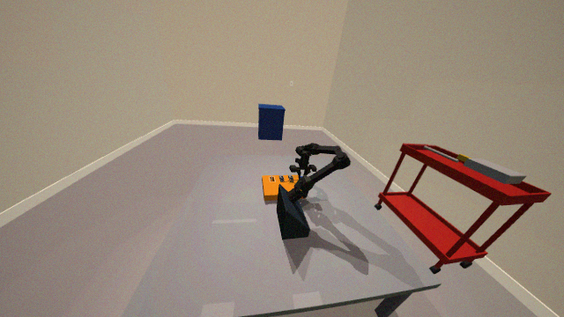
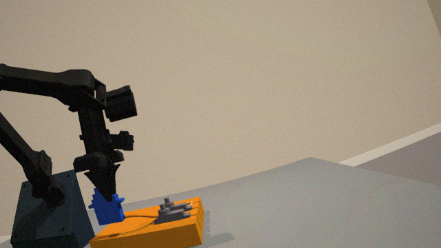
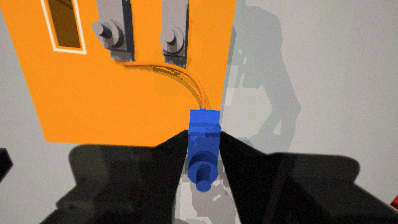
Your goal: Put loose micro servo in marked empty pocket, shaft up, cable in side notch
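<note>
My gripper tip is now 1 cm short of the orange robot deck, 12 cm to the right of it and 10 cm above it.
</note>
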